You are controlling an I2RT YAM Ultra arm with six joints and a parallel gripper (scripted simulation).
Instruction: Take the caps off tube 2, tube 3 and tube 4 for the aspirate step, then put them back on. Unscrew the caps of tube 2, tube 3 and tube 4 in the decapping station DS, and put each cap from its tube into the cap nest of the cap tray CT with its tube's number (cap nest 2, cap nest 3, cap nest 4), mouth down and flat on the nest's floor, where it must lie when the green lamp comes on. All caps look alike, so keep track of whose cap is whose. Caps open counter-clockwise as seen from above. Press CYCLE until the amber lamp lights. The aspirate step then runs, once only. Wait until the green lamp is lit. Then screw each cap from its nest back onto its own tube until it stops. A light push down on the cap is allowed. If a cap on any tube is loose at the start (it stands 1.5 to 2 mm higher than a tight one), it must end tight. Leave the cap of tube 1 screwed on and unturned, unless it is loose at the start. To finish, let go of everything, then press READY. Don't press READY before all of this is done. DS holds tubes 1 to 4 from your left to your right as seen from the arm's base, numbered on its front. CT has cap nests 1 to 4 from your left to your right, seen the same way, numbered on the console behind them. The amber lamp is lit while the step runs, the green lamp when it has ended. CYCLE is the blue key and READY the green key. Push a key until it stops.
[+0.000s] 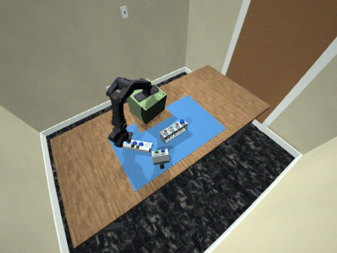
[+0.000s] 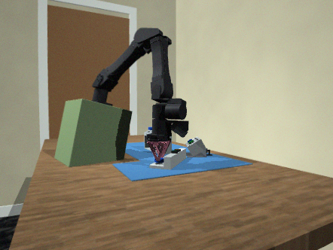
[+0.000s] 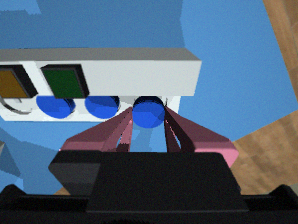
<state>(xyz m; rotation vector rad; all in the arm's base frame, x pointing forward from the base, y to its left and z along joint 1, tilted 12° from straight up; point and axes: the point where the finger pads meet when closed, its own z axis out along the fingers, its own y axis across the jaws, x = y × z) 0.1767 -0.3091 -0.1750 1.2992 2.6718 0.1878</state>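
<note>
The green key is 230 mm ahead of my hand, 100 mm to the left of it and 30 mm above it. Also, from my hand: blue cycle key: 260 mm ahead, 140 mm to the left, 30 mm above; key box: 260 mm ahead, 120 mm to the left, 20 mm above.
</note>
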